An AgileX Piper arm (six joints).
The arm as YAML. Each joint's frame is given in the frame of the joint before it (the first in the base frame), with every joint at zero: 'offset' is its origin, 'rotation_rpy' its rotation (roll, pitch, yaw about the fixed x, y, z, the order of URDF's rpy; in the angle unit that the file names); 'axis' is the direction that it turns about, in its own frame. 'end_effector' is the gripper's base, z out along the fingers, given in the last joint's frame.
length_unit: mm
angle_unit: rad
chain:
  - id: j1
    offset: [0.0, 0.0, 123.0]
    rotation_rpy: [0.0, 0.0, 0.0]
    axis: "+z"
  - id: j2
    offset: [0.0, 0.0, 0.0]
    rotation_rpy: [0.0, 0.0, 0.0]
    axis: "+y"
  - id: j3
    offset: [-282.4, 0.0, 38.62]
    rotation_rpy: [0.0, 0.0, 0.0]
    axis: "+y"
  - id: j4
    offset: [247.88, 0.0, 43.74]
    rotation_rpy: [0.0, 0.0, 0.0]
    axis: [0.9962, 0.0, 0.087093]
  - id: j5
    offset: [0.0, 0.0, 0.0]
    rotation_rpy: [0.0, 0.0, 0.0]
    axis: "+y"
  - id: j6
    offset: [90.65, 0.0, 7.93]
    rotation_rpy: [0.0, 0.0, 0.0]
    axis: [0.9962, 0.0, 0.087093]
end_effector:
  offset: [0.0, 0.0, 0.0]
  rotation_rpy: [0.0, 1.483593, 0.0]
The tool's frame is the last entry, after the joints.
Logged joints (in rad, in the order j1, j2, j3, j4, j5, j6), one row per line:
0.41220 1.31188 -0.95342 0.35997 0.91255 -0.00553
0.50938 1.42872 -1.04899 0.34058 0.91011 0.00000
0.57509 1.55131 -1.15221 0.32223 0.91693 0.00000
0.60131 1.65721 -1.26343 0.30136 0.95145 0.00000
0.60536 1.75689 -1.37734 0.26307 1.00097 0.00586
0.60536 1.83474 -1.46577 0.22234 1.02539 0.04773
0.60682 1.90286 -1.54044 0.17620 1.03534 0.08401
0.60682 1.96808 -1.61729 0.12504 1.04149 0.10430
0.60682 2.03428 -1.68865 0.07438 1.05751 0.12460
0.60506 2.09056 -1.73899 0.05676 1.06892 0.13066
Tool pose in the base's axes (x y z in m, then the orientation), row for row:
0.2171 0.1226 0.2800 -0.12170 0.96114 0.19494 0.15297
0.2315 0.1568 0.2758 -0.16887 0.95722 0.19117 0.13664
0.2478 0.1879 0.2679 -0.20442 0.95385 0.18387 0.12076
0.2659 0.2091 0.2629 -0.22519 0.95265 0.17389 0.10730
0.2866 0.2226 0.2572 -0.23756 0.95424 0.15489 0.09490
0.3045 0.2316 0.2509 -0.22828 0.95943 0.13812 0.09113
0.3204 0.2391 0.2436 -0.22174 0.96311 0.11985 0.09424
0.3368 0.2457 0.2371 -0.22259 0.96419 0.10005 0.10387
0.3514 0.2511 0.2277 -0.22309 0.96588 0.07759 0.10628
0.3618 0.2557 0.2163 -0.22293 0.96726 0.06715 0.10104
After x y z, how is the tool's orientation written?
As a quaternion, x y z w.
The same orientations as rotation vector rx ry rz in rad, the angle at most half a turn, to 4 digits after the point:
-0.3491 2.7567 0.5591
-0.4888 2.7708 0.5534
-0.5971 2.7860 0.5371
-0.6629 2.8042 0.5119
-0.7043 2.8292 0.4592
-0.6783 2.8509 0.4104
-0.6577 2.8566 0.3555
-0.6565 2.8438 0.2951
-0.6571 2.8448 0.2285
-0.6586 2.8576 0.1984

